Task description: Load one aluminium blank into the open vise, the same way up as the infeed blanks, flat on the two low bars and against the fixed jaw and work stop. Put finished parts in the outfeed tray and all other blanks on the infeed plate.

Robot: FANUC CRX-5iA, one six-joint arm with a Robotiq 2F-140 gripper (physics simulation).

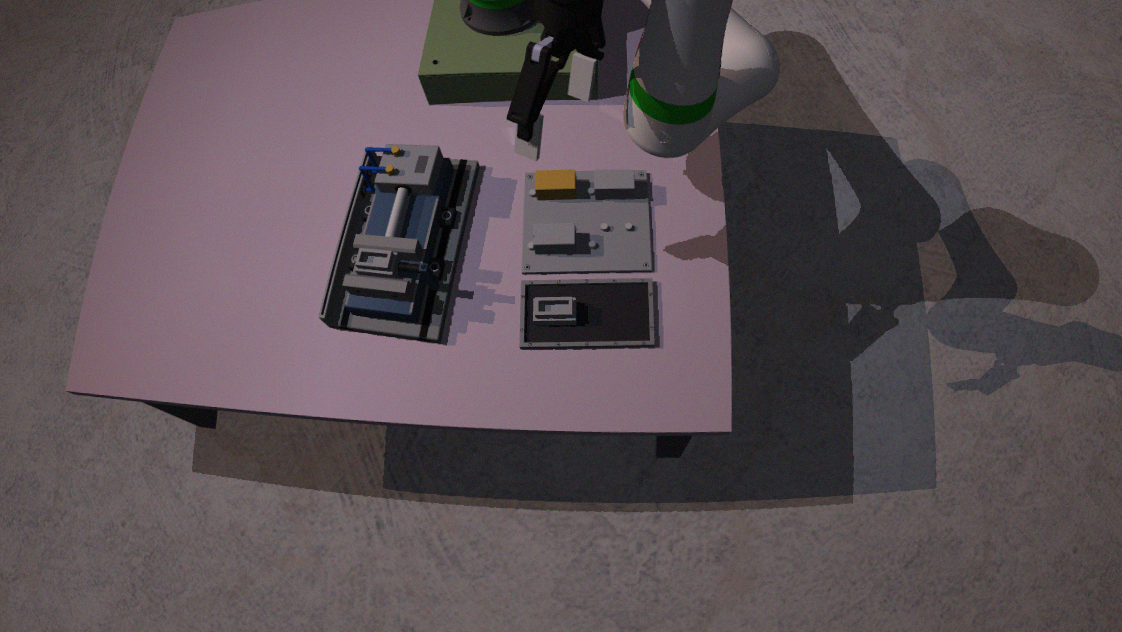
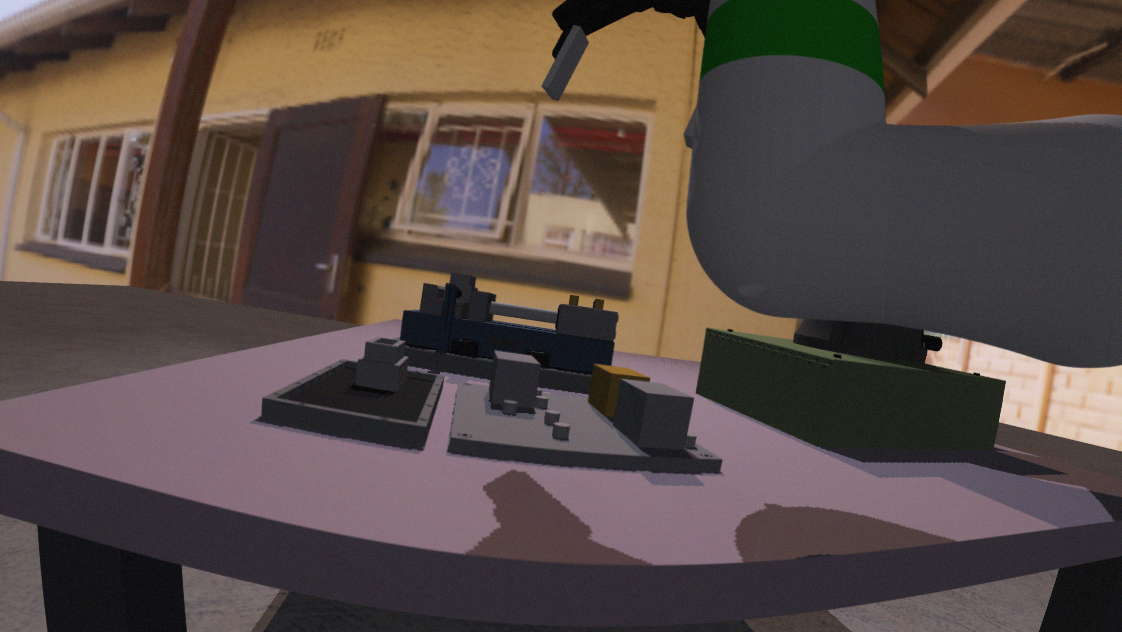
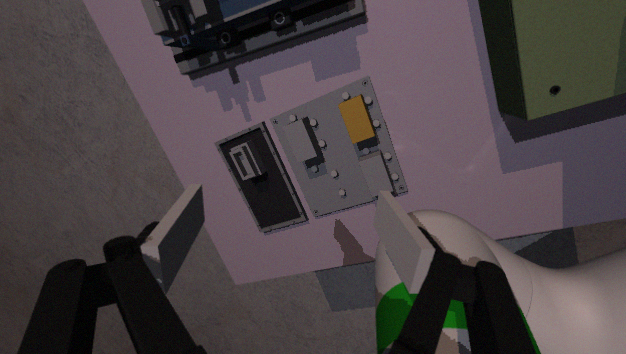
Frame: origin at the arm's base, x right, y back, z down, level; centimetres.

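Seen in the pictures: gripper, between the fingertips: [image 1: 554, 124] [image 2: 616, 115] [image 3: 292, 205]; arm's base, origin of its link: [image 1: 502, 6] [image 2: 844, 351].
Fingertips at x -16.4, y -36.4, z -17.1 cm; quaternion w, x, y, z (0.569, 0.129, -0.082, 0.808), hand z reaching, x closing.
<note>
Offsets run from my fingertips to a thing's middle.
My gripper [image 1: 554, 109] [image 3: 292, 205] is open and empty, high above the table behind the infeed plate @(dz +25.8, dx -2.9, dy -0.7 cm) [image 1: 620, 251] [image 2: 478, 423] [image 3: 320, 196]. The plate holds a grey blank @(dz +23.6, dx +1.0, dy -5.3 cm) [image 1: 554, 235] [image 2: 514, 380] [image 3: 299, 141] at front left, another grey blank @(dz +23.6, dx -6.6, dy +4.8 cm) [image 1: 614, 183] [image 2: 655, 416] [image 3: 376, 172] at back right and an orange block @(dz +23.6, dx +2.2, dy +3.7 cm) [image 1: 555, 182] [image 2: 620, 372] [image 3: 357, 119] at back left. A pocketed part @(dz +16.5, dx +24.8, dy -14.7 cm) [image 1: 374, 270] sits between the jaws of the vise @(dz +21.2, dx +24.9, dy -7.7 cm) [image 1: 380, 304] [image 2: 533, 345] [image 3: 240, 6]. Another pocketed part @(dz +23.9, dx -0.6, dy -16.1 cm) [image 1: 554, 319] [image 2: 380, 374] [image 3: 254, 159] lies in the outfeed tray [image 1: 587, 344] [image 2: 345, 420] [image 3: 285, 225].
Small pegs stand on the infeed plate around the blanks and at its front right. The green robot base [image 1: 502, 84] [image 2: 847, 400] [image 3: 565, 50] stands at the back of the table. The white arm [image 1: 675, 109] [image 2: 785, 188] [image 3: 440, 240] hangs beside the gripper, above the table's right side.
</note>
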